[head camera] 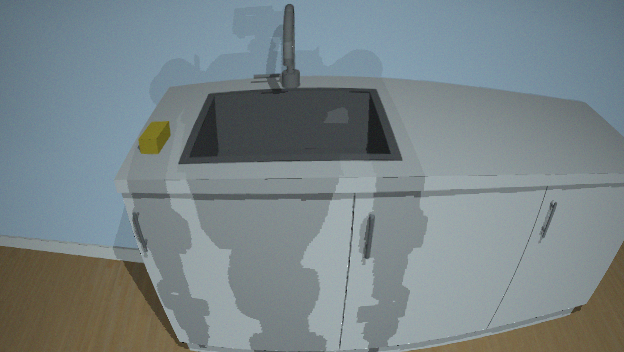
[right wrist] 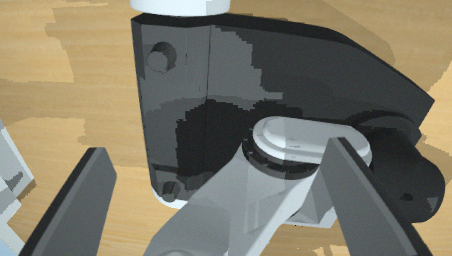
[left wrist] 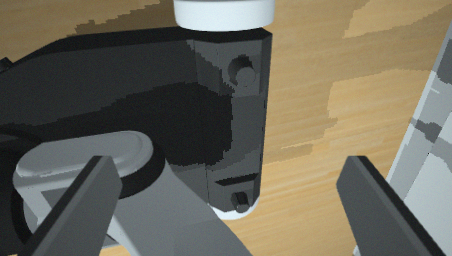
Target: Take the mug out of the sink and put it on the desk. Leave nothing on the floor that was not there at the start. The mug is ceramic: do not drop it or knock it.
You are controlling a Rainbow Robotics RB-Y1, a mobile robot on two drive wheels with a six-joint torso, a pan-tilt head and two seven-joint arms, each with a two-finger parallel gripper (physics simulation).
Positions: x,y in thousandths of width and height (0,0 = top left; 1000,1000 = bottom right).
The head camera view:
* sink counter: 453,584
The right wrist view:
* right gripper: 483,615
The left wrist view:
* left gripper: 508,666
